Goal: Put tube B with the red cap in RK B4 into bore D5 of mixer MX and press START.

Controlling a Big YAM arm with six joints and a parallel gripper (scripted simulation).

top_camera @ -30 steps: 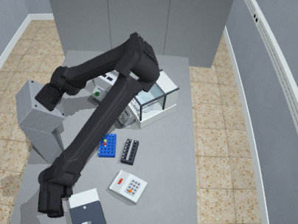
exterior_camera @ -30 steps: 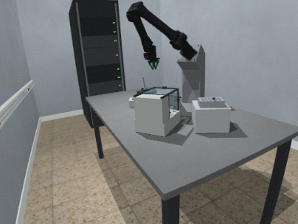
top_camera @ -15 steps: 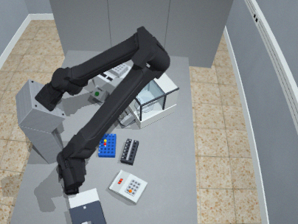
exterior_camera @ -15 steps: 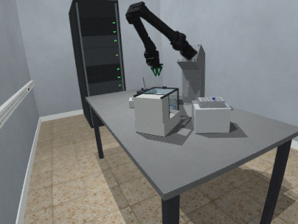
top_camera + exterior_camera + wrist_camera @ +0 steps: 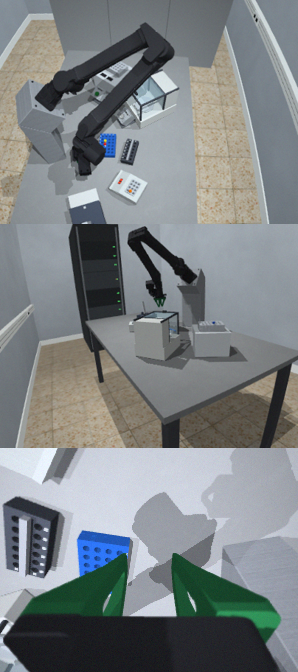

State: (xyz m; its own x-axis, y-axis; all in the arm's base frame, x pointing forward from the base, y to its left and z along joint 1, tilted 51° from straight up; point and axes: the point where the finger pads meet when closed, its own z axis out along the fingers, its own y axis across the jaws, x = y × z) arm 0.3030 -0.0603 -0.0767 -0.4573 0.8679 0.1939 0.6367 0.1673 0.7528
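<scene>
My gripper is now 2 cm past the yellow-capped tube, 17 cm to the right of it and 16 cm above it. Also, from my hand: black magnet block: 12 cm ahead, 18 cm to the left, 16 cm below; blue tube rack RK: 1 cm behind, 17 cm to the left, 17 cm below; dry block: 19 cm ahead, 15 cm below.
</scene>
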